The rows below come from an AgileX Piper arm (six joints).
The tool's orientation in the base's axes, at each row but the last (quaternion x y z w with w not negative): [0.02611 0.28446 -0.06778 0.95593]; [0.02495 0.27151 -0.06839 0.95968]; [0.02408 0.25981 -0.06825 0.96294]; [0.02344 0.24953 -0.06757 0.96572]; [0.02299 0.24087 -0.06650 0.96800]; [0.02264 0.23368 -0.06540 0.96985]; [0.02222 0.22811 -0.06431 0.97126]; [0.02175 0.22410 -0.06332 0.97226]
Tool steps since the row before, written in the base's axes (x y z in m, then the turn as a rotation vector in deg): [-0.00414 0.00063 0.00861 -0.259 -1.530 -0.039]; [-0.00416 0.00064 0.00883 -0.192 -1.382 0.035]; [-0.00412 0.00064 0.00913 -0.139 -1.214 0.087]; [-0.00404 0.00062 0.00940 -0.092 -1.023 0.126]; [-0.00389 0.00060 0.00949 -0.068 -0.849 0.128]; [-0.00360 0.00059 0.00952 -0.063 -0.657 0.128]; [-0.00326 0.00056 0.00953 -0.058 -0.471 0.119]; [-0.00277 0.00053 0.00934 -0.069 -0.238 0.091]
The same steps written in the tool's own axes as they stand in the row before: [-0.00822 0.00012 0.00491 -0.018 -1.552 -0.037]; [-0.00821 0.00013 0.00531 -0.018 -1.395 0.048]; [-0.00820 0.00014 0.00579 -0.018 -1.220 0.105]; [-0.00813 0.00015 0.00624 -0.019 -1.024 0.147]; [-0.00793 0.00017 0.00653 -0.020 -0.849 0.146]; [-0.00759 0.00022 0.00681 -0.038 -0.658 0.134]; [-0.00721 0.00025 0.00705 -0.050 -0.473 0.115]; [-0.00663 0.00029 0.00716 -0.074 -0.244 0.069]
